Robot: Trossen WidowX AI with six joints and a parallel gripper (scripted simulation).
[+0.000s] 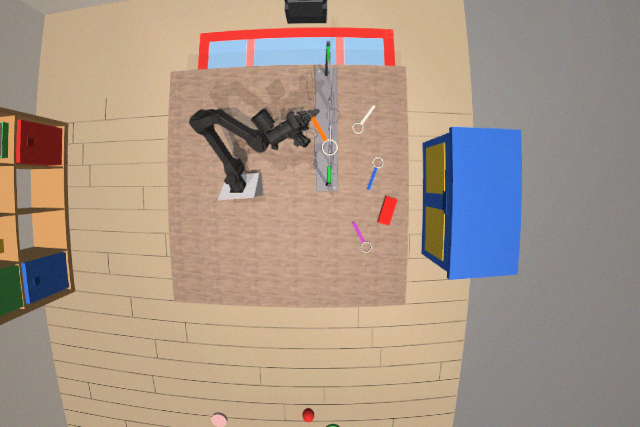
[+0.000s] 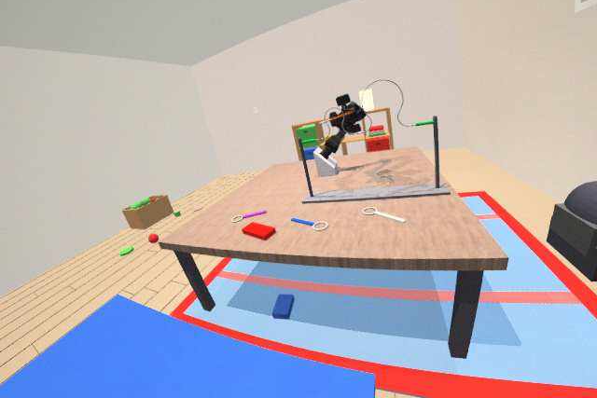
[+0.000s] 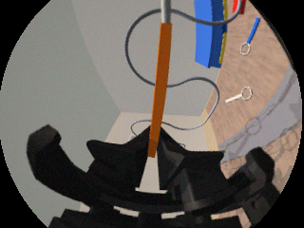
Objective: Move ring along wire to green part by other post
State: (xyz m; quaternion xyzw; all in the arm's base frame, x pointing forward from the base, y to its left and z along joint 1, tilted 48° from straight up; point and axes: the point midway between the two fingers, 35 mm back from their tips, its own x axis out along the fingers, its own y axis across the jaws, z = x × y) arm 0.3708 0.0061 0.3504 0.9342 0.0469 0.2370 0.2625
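The orange-handled ring is 2 cm ahead of my gripper tip, 9 cm to the right of it and 2 cm below it. The rest, counted from my gripper tip: red block 35 cm ahead, 40 cm to the right, 38 cm below; white-handled ring 22 cm ahead, 6 cm to the left, 38 cm below; blue-handled ring 29 cm ahead, 20 cm to the right, 38 cm below.
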